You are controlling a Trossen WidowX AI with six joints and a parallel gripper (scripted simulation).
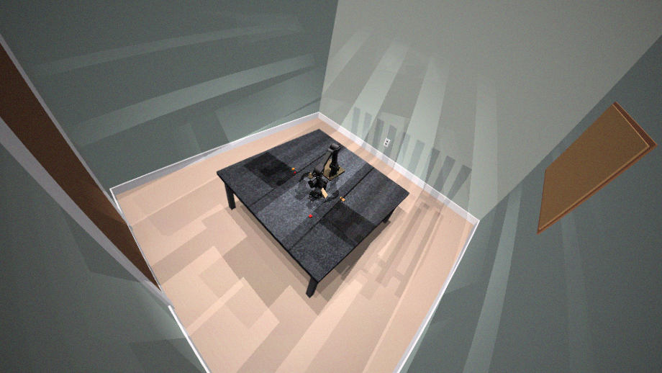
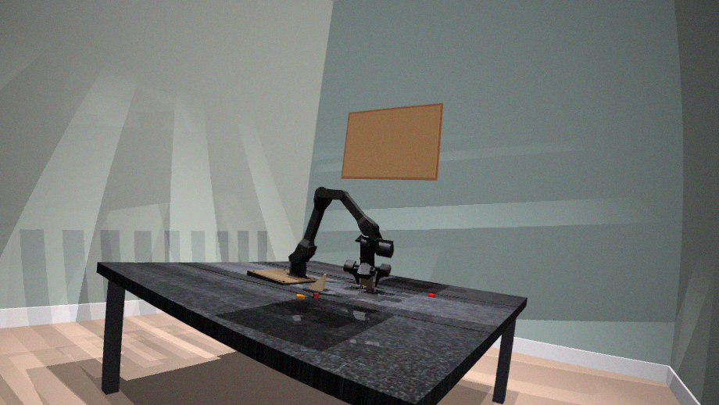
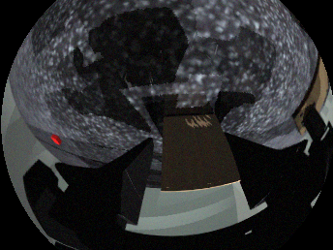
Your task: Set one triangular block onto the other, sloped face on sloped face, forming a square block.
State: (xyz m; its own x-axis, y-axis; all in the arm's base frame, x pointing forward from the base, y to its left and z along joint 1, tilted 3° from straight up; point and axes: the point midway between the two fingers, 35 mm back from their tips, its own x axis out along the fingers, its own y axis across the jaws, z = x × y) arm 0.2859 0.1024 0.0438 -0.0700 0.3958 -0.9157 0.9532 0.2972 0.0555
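Right now my gripper tip is 10 mm to the left of the tan triangular block. Round my gripper tip: red cube: 350 mm to the right; orange piece: 20 mm behind, 400 mm to the right, 10 mm below.
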